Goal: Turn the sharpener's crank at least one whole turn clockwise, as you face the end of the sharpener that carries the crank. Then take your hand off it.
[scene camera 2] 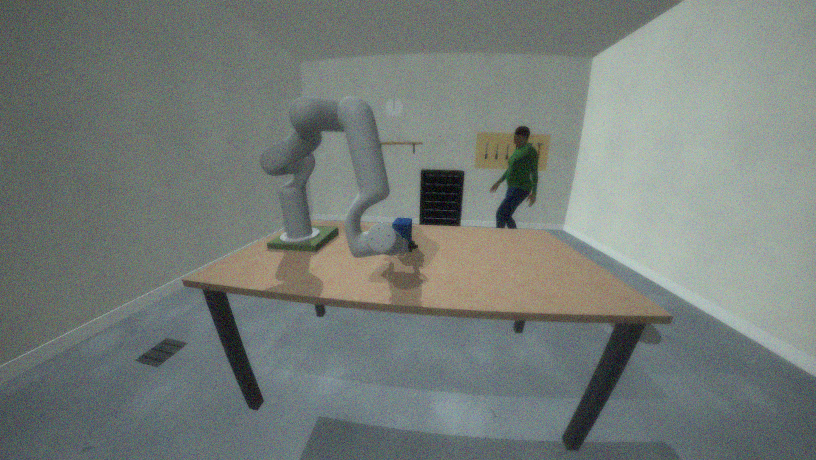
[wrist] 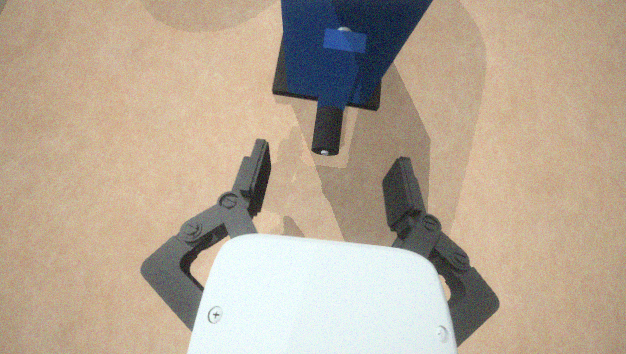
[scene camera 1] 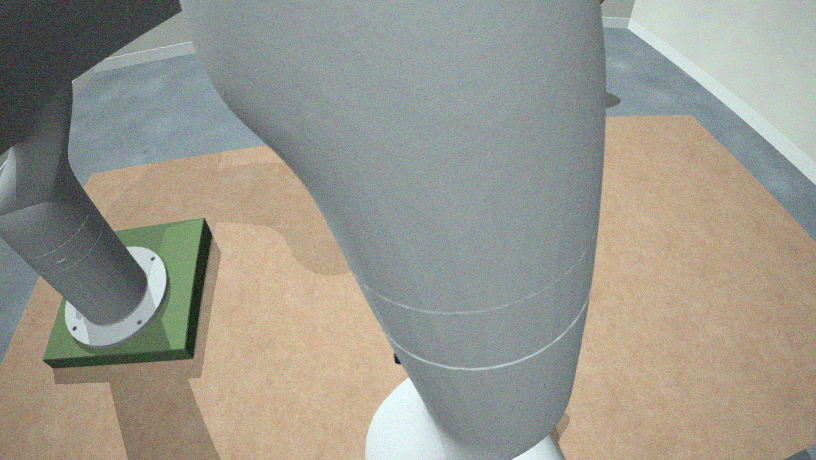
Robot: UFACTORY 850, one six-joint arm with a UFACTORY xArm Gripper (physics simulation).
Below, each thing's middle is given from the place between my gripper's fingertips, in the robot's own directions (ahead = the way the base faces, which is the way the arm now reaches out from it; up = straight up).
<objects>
I see the black crank handle (wrist: 328, 123) 30 mm to the left of my hand and 20 mm below it. From my hand the other things lie so: blue sharpener (wrist: 297, 74) (100 mm to the left, 20 mm above).
</objects>
